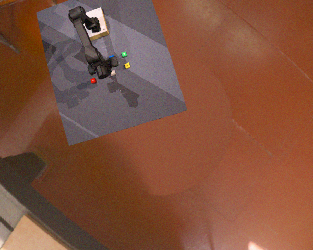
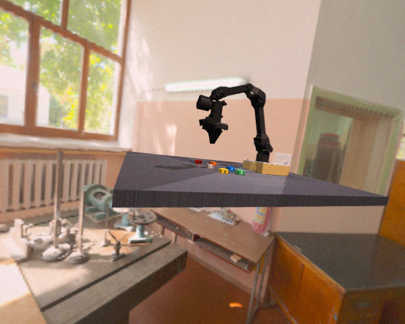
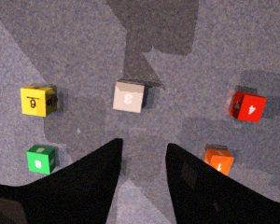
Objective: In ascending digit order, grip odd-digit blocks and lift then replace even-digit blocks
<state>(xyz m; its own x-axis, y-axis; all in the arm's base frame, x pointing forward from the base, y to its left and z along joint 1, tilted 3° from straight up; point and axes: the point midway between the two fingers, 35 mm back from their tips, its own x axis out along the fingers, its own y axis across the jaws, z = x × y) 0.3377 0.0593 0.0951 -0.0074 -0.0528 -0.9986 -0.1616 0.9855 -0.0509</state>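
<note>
My gripper tip is 30 mm short of the red block, 130 mm to the left of it and 110 mm above it. From my gripper tip the other things lie so: pale grey block: 20 mm to the left, 110 mm below; yellow block: 40 mm behind, 130 mm to the left, 110 mm below; blue block: 110 mm behind, 20 mm to the left, 110 mm below.
</note>
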